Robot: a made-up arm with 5 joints.
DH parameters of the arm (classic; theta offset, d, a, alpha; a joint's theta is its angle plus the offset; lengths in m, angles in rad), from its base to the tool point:
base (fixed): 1.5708 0.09 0 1.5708
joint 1: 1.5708 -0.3 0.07 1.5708
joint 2: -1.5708 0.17 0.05 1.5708
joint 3: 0 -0.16 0.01 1.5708
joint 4: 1.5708 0 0.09 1.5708
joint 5: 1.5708 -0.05 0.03 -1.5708
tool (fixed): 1.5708 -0.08 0 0
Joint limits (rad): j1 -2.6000..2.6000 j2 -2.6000..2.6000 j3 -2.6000..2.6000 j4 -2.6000..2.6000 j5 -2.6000..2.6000
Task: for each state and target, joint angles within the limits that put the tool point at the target. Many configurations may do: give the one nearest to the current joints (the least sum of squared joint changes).
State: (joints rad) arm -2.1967 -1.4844 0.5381 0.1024 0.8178
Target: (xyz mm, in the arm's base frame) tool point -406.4 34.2 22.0
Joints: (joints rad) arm -1.9847 -1.4012 0.6471 0.6024 1.0521
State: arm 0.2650 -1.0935 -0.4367 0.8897 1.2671
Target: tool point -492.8 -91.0 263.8
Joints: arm 1.0330 -1.3027 -0.2128 1.5899 1.2438
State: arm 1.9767 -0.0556 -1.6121 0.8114 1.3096
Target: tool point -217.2 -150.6 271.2
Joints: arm 1.6780 0.3526 -1.1255 0.3425 1.1274
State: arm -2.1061 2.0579 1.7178 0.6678 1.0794
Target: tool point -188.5 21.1 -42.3
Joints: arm -2.4809 2.1634 1.3084 0.4326 0.7690
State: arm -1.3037 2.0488 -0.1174 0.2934 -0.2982
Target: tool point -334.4 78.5 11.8
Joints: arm -0.7412 2.6000 0.3665 0.6142 -0.2051
